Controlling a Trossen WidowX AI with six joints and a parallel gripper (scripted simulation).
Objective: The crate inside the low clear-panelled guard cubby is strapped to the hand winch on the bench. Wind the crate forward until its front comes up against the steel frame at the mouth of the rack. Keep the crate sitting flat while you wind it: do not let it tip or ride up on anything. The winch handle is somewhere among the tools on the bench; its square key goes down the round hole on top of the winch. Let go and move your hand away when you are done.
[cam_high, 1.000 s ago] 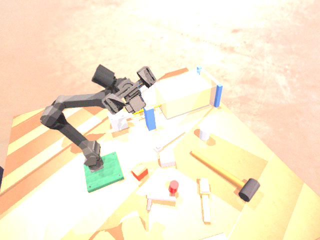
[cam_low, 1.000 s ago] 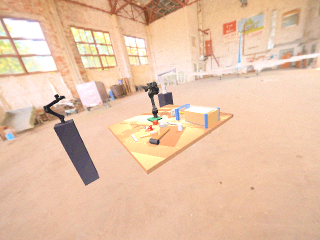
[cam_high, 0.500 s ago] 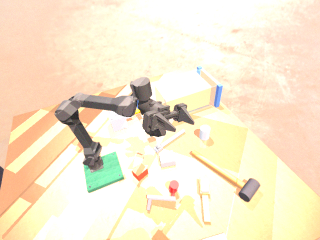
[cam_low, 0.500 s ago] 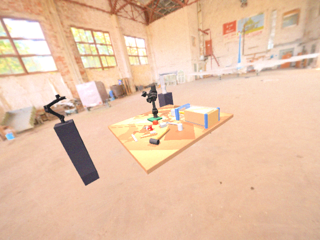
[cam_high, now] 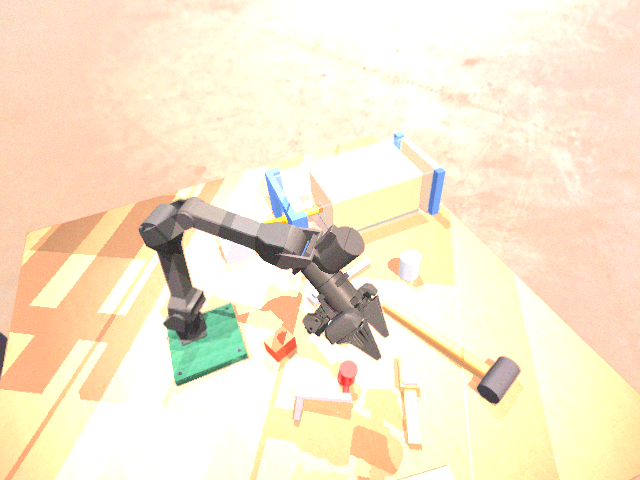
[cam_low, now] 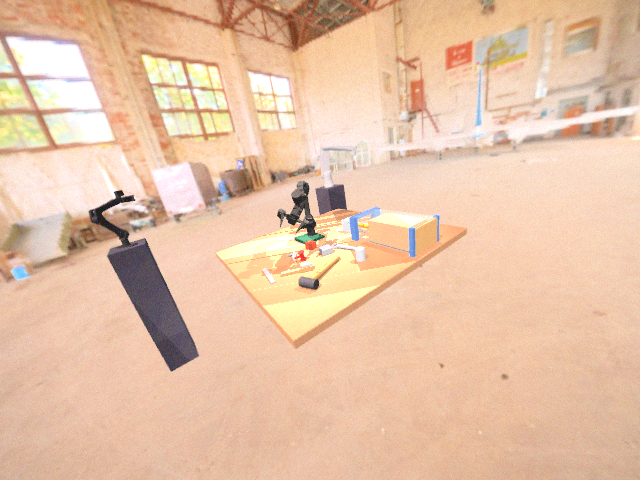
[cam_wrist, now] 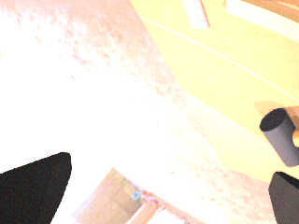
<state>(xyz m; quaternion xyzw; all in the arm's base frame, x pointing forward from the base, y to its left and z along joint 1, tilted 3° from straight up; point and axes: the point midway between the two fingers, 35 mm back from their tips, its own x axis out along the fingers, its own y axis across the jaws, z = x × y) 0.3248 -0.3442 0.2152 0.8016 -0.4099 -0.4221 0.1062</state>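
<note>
The white crank handle is 90 mm behind my gripper tip, 60 mm to the left of it and 210 mm below it. From my gripper tip the other things lie so: blue steel frame (10 mm ahead, 600 mm to the left, 120 mm below); then wooden piece (60 mm ahead, 20 mm to the right, 210 mm below); then red grip (50 mm behind, 60 mm to the left, 200 mm below).
</note>
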